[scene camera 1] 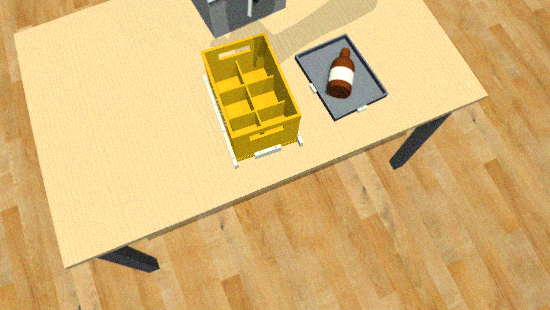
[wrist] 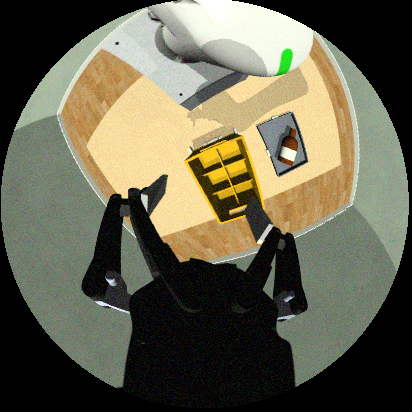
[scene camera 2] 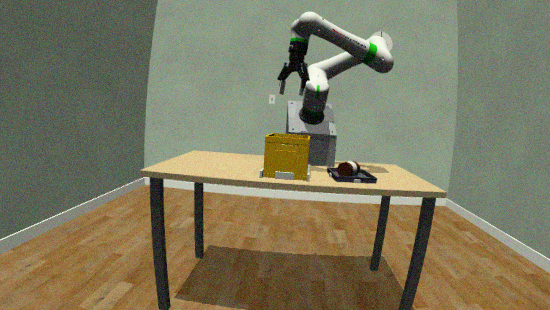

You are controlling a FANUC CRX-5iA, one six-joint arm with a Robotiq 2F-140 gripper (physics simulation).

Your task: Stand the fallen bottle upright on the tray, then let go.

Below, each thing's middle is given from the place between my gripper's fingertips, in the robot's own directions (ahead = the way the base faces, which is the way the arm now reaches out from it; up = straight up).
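Scene:
My hand is 330 mm above the brown bottle (scene camera 1: 340, 81), and it is also 30 mm short of the bottle and 320 mm to the right of it.

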